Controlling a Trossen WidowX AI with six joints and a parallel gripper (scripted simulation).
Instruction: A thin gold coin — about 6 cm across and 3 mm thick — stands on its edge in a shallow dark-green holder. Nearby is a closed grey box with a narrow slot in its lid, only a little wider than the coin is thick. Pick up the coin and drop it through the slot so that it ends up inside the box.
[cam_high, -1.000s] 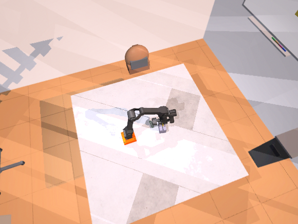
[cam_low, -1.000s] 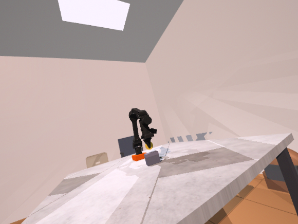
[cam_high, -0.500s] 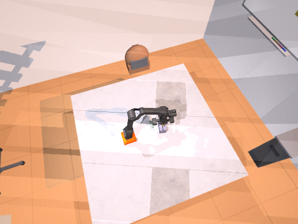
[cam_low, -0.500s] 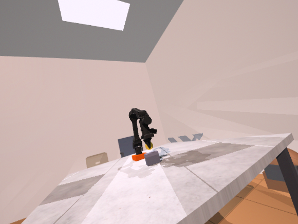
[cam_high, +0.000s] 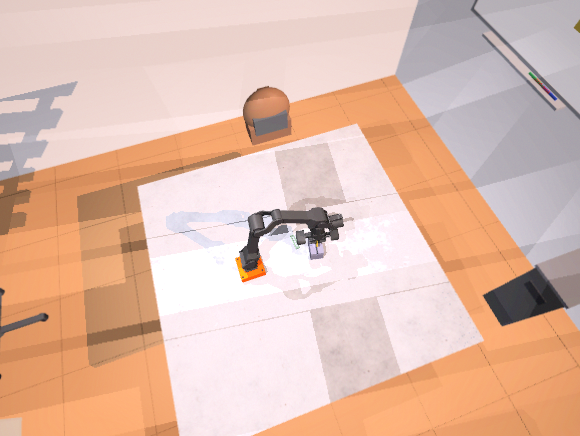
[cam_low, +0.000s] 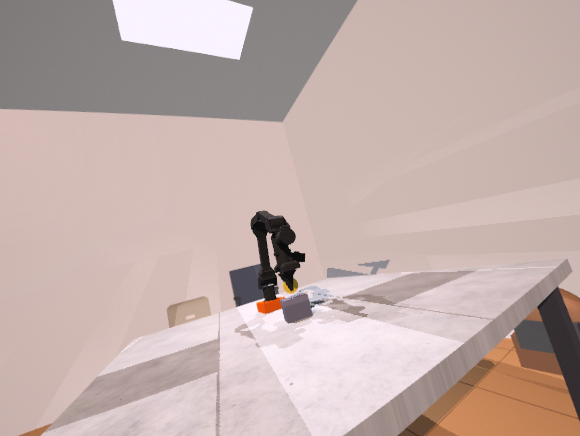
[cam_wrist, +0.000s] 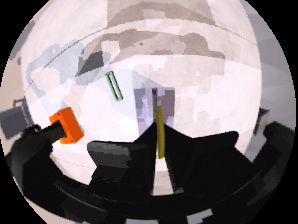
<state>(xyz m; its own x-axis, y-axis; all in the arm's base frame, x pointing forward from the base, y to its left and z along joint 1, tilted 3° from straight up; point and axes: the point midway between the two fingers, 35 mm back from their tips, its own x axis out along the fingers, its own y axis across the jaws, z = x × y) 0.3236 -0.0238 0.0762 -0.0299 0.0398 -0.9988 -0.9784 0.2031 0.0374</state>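
Right now my gripper tip is 2 cm below the gold coin.
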